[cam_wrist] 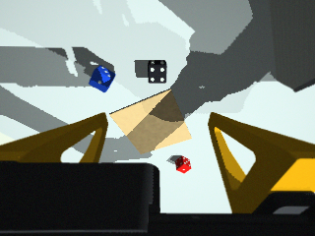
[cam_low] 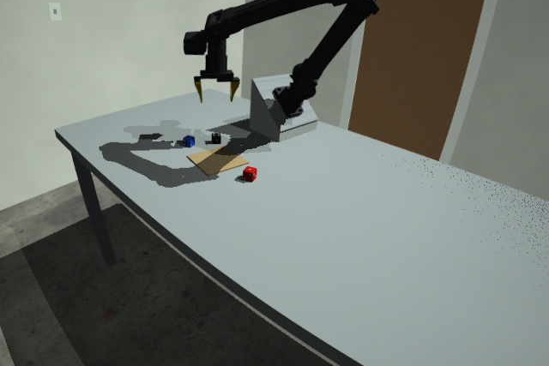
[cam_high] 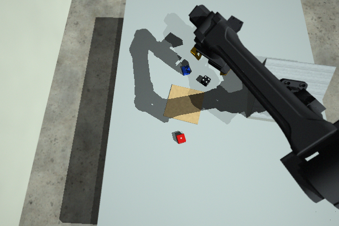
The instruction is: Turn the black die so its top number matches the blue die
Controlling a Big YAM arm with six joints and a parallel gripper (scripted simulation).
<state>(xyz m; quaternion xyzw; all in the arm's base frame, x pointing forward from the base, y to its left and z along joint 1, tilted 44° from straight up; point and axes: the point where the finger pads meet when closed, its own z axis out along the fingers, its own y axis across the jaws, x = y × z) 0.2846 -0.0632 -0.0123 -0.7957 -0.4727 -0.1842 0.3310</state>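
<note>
Right now the black die is 140 mm below my hand. From my hand the other things lie so: red die (60 mm ahead, 250 mm to the left, 140 mm below); blue die (90 mm ahead, 40 mm to the right, 140 mm below); tan mat (70 mm ahead, 110 mm to the left, 150 mm below).
</note>
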